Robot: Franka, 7 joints.
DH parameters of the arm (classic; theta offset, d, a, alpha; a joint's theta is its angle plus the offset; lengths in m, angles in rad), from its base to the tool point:
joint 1: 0 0.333 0 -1.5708
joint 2: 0 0 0 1.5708
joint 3: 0 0.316 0.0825 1.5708
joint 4: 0 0 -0.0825 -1.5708
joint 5: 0 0.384 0 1.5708
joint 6: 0 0 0.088 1.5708
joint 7: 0 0.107 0 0
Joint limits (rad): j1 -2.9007..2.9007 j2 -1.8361..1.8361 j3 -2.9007..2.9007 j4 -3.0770..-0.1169 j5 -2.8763..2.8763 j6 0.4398..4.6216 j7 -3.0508..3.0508
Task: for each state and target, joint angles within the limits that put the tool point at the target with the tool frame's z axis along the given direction. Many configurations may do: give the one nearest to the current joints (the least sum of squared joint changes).
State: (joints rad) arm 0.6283 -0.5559 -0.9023 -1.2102 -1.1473 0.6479 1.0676
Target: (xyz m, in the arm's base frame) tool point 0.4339 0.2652 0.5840 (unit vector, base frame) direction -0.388 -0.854 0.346
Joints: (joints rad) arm 1.1794 0.3263 -0.4761 -1.6335 -1.5024 0.4442 1.0676
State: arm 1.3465 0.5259 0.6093 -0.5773 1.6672 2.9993 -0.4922
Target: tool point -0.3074 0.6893 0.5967 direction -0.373 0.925 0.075
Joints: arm 1.9474 0.9068 0.5894 -0.4842 1.6528 3.4508 -0.4922
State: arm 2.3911 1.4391 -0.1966 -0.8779 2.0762 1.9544 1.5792
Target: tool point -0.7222 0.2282 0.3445 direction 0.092 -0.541 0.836
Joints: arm 2.5994 1.2937 0.2974 -0.7567 2.1772 0.9367 1.5792
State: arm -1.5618 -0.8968 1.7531 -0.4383 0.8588 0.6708 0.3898
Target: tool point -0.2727 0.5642 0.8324 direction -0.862 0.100 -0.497
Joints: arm -0.8667 -0.5477 2.2090 -0.5973 1.5168 1.4935 0.3898
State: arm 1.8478 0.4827 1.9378 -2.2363 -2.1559 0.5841 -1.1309
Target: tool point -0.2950 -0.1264 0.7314 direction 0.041 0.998 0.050
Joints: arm 1.4390 0.5301 2.7406 -2.0798 -1.8576 0.4398 -1.1309
